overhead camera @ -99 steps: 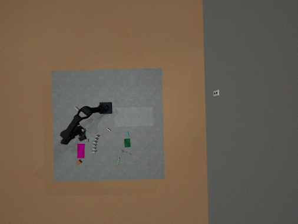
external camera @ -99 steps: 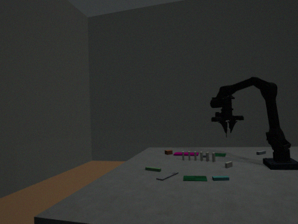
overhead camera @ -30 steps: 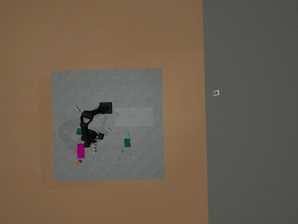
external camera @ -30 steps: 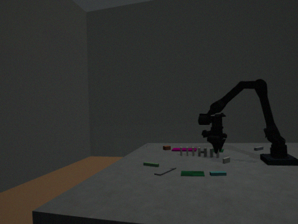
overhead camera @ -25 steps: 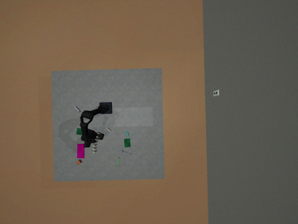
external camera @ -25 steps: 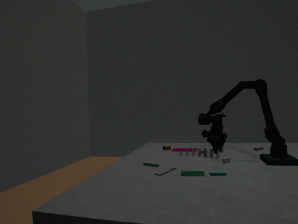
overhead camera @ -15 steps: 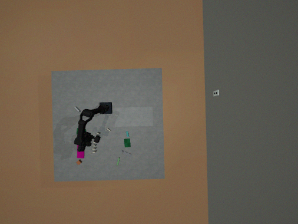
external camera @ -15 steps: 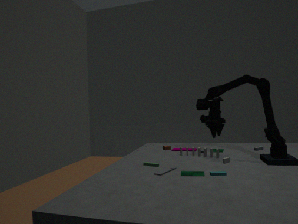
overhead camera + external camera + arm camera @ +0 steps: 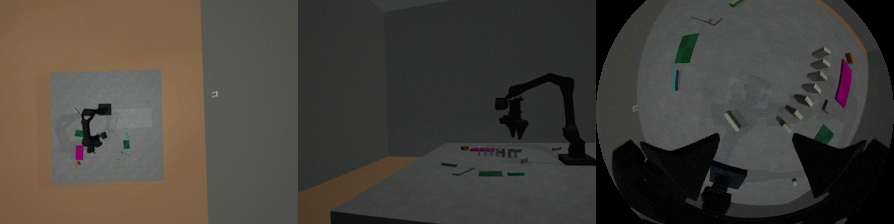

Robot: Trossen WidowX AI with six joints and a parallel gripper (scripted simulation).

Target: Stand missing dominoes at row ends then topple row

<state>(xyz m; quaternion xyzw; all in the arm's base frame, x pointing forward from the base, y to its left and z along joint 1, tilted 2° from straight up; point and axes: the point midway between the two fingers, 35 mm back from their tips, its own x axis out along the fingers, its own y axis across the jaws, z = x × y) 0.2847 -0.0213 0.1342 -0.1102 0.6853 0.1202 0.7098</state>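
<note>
Right now my gripper tip is 24 cm short of the thin grey bar, 23 cm to the right of it and 12 cm above it. The rest, counted from my gripper tip: green bar: 34 cm ahead, 15 cm to the left, 11 cm below.
</note>
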